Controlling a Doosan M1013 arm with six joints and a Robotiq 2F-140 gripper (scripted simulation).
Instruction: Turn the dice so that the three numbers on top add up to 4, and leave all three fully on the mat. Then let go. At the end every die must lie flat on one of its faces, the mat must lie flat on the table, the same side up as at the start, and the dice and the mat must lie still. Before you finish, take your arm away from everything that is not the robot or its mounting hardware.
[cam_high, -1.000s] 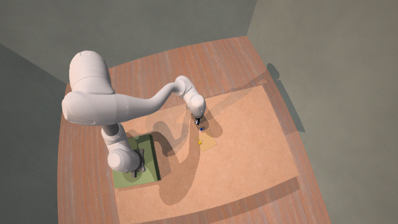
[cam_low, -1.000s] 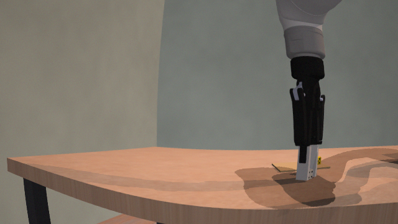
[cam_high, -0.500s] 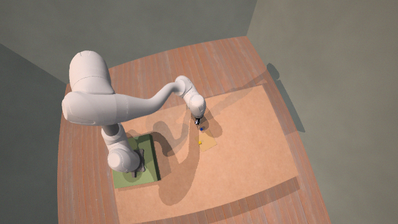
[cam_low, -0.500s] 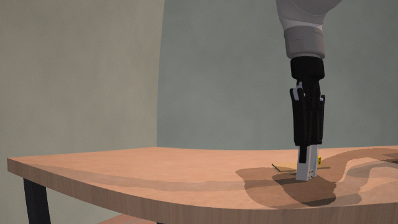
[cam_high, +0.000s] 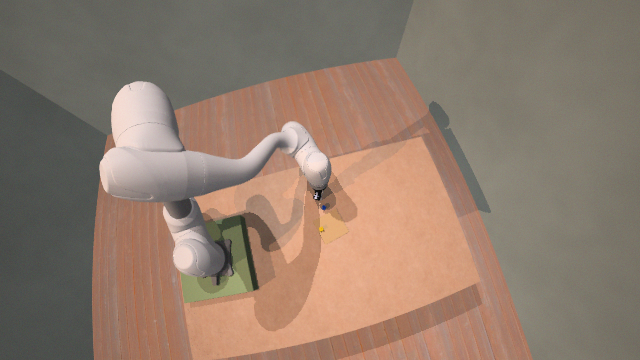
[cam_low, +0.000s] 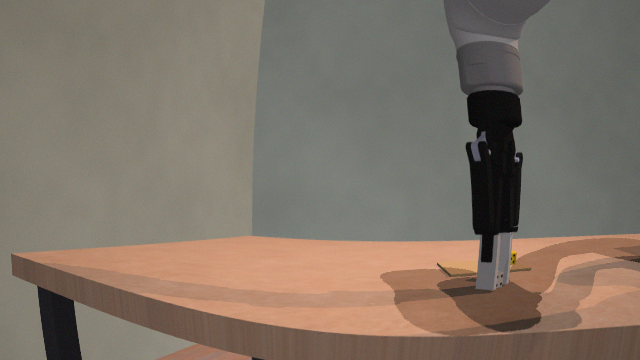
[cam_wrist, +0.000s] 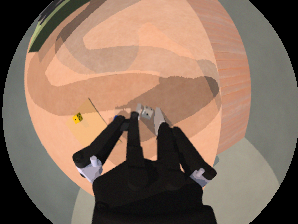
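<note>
The white die lies 2 cm below my hand. The rest, counted from my hand: yellow die: 18 cm to the right, 2 cm below, 2 cm behind; tan mat: 17 cm to the right, 3 cm below, 3 cm ahead; blue die: 7 cm to the right, 2 cm below, 1 cm ahead.
</note>
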